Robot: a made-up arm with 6 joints. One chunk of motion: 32 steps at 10 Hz.
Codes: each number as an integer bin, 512 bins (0 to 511) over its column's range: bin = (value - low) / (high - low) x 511, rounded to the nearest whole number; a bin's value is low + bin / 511 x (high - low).
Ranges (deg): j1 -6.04..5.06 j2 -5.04..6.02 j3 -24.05..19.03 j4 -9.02..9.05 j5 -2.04..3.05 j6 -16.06..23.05
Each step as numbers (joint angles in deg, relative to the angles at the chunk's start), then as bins.
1 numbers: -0.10 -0.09 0.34 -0.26 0.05 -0.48
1 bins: 273 229 289 248 210 204
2 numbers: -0.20 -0.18 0.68 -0.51 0.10 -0.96
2 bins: 269 225 293 241 215 197
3 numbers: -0.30 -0.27 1.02 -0.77 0.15 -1.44
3 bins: 264 220 297 233 220 191
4 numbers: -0.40 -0.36 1.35 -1.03 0.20 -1.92
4 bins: 260 216 301 226 225 185
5 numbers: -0.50 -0.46 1.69 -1.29 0.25 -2.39
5 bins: 255 212 305 219 230 179
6 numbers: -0.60 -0.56 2.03 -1.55 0.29 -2.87
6 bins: 250 207 309 211 234 172
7 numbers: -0.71 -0.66 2.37 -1.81 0.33 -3.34
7 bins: 245 202 313 204 238 166
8 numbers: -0.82 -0.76 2.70 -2.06 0.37 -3.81
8 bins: 240 198 317 197 242 160
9 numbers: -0.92 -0.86 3.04 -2.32 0.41 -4.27
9 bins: 236 193 321 189 246 154
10 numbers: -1.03 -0.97 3.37 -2.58 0.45 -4.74
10 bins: 231 188 325 182 250 148
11 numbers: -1.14 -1.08 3.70 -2.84 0.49 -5.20
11 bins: 226 183 329 175 254 142
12 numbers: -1.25 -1.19 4.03 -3.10 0.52 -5.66
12 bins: 221 178 333 167 257 136
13 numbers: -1.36 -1.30 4.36 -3.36 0.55 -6.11
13 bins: 215 173 337 160 260 130
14 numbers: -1.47 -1.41 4.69 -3.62 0.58 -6.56
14 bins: 210 168 341 153 263 124
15 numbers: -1.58 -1.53 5.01 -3.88 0.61 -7.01
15 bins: 205 162 345 145 266 118
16 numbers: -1.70 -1.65 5.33 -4.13 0.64 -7.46
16 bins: 200 157 348 138 269 112
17 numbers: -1.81 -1.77 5.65 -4.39 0.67 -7.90
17 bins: 195 151 352 131 272 107
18 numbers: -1.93 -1.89 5.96 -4.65 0.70 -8.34
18 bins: 189 146 356 124 275 101
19 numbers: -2.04 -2.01 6.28 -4.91 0.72 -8.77
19 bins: 184 140 360 116 277 95
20 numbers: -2.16 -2.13 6.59 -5.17 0.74 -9.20
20 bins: 179 134 363 109 279 90
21 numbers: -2.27 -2.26 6.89 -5.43 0.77 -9.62
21 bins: 174 128 367 102 282 84
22 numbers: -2.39 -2.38 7.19 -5.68 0.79 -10.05
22 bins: 168 123 371 94 284 79
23 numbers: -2.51 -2.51 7.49 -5.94 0.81 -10.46
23 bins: 163 117 374 87 286 73
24 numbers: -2.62 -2.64 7.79 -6.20 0.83 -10.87
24 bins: 157 111 378 80 288 68
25 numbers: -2.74 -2.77 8.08 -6.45 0.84 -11.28
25 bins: 152 105 381 73 289 62
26 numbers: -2.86 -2.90 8.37 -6.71 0.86 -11.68
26 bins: 146 99 385 65 291 57
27 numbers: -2.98 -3.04 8.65 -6.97 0.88 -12.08
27 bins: 141 92 388 58 293 52
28 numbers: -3.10 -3.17 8.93 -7.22 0.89 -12.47
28 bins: 135 86 391 51 294 47
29 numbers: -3.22 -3.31 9.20 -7.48 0.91 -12.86
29 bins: 130 80 394 44 296 42
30 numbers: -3.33 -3.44 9.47 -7.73 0.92 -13.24
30 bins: 125 74 398 36 297 37
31 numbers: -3.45 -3.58 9.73 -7.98 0.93 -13.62
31 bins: 119 67 401 29 298 32
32 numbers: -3.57 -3.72 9.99 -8.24 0.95 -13.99
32 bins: 114 61 404 22 300 27
